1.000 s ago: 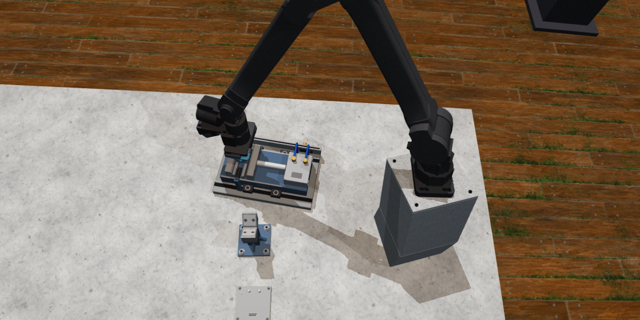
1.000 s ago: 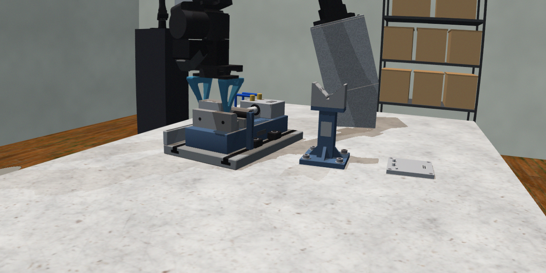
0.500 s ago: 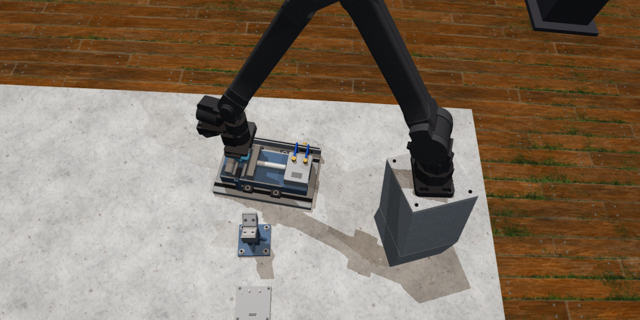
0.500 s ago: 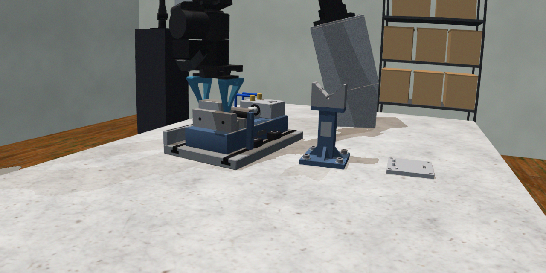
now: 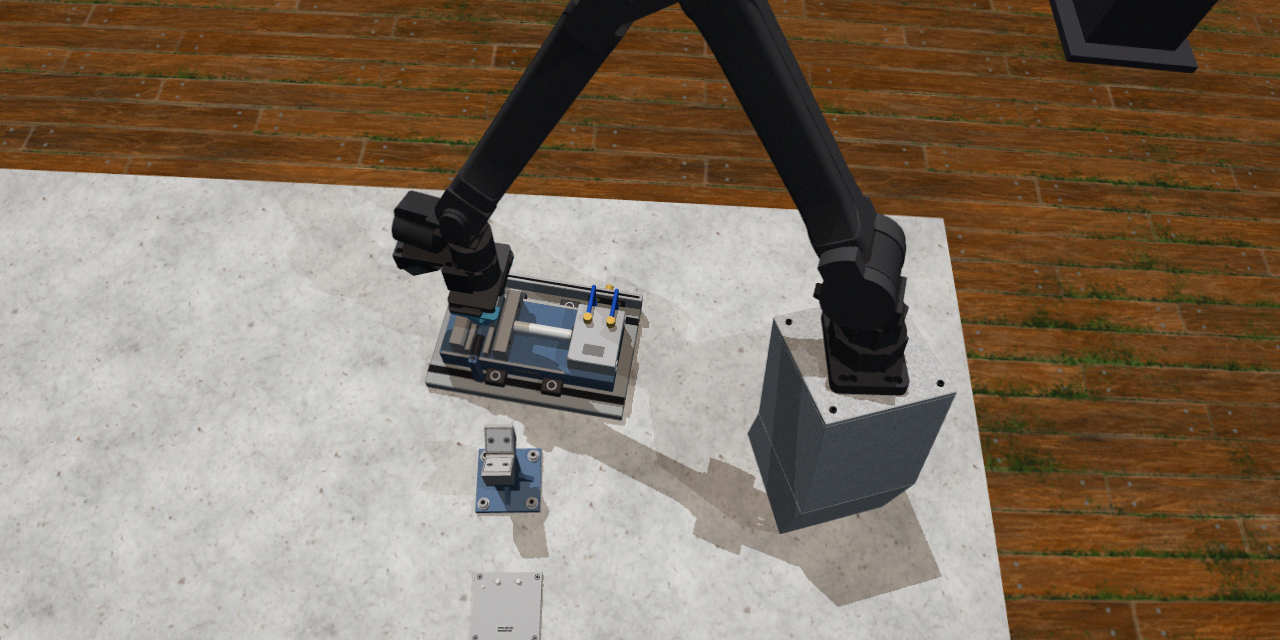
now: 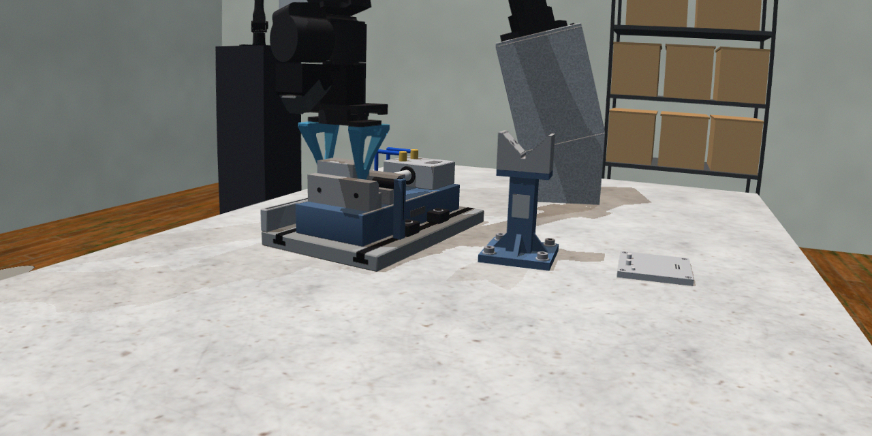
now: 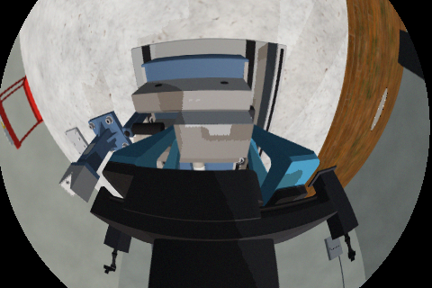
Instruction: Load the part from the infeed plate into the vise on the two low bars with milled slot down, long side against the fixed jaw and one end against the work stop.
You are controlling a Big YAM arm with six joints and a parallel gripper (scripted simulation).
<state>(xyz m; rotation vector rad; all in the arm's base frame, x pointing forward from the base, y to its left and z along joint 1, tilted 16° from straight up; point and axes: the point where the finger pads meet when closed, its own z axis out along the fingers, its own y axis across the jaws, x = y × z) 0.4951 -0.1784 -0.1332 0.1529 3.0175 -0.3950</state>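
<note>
Right now my hand is 10 mm above the grey part. Round my hand: work stop (10 mm ahead, 70 mm to the left, 10 mm below); moving jaw (30 mm behind, 20 mm to the left, 20 mm below); fixed jaw (30 mm ahead, 20 mm to the left, 20 mm below).
</note>
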